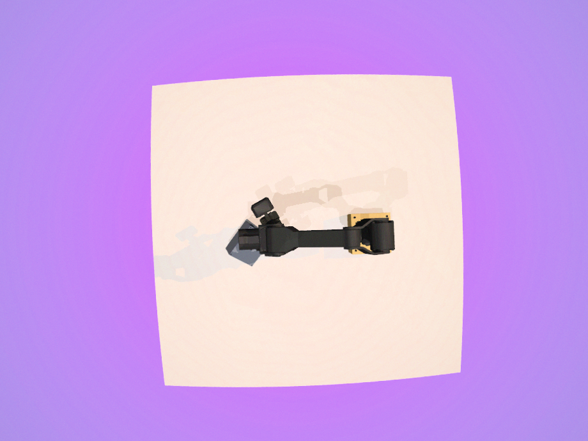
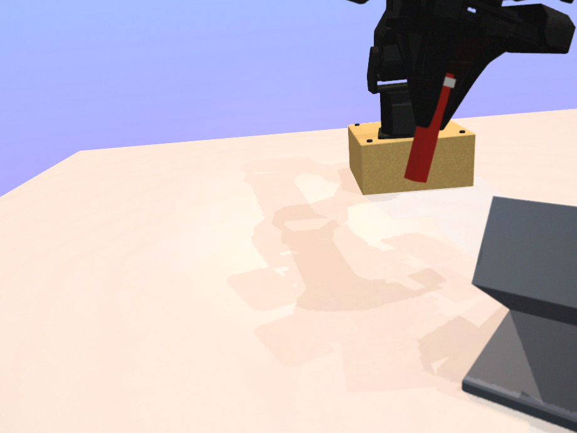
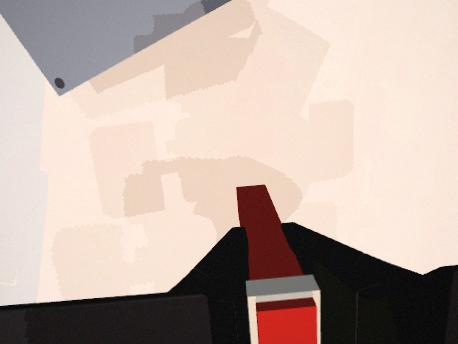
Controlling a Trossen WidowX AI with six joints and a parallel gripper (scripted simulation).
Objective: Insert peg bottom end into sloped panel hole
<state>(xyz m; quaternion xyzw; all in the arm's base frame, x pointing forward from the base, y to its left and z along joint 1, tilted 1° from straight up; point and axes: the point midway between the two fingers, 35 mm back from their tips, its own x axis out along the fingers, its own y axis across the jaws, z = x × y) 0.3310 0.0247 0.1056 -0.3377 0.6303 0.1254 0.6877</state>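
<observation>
Right now my gripper tip is 80 mm short of the grey sloped panel, 100 mm to the right of it and 80 mm above it. From my gripper tip the other things lie so: red peg: 20 mm above.
</observation>
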